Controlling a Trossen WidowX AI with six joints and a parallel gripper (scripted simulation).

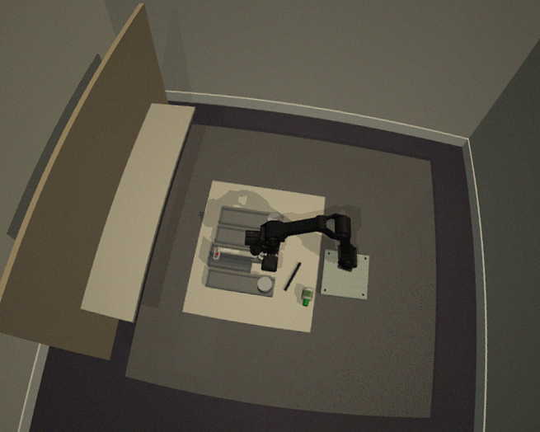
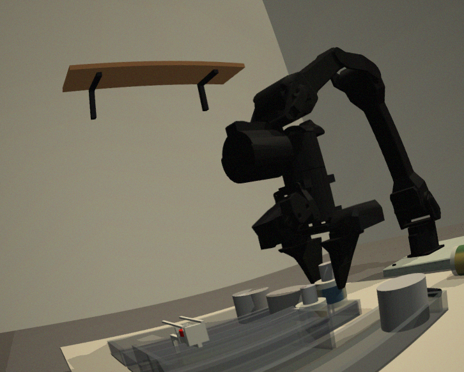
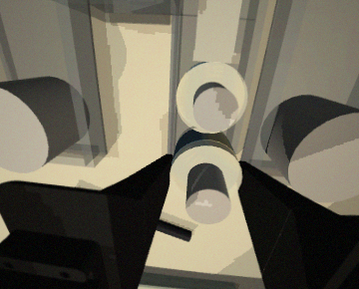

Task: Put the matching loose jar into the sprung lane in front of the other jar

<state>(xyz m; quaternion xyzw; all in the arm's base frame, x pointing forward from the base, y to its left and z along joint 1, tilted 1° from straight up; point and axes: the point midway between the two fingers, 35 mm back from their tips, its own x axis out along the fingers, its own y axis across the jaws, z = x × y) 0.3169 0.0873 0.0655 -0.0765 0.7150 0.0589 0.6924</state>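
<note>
My gripper tip is 110 mm past the black rod, 40 mm to the right of it and 40 mm above it. The rest, counted from my gripper tip: sprung lane 140 mm ahead, 50 mm to the left, 30 mm below; then pale pusher part 140 mm ahead, 60 mm to the left.
</note>
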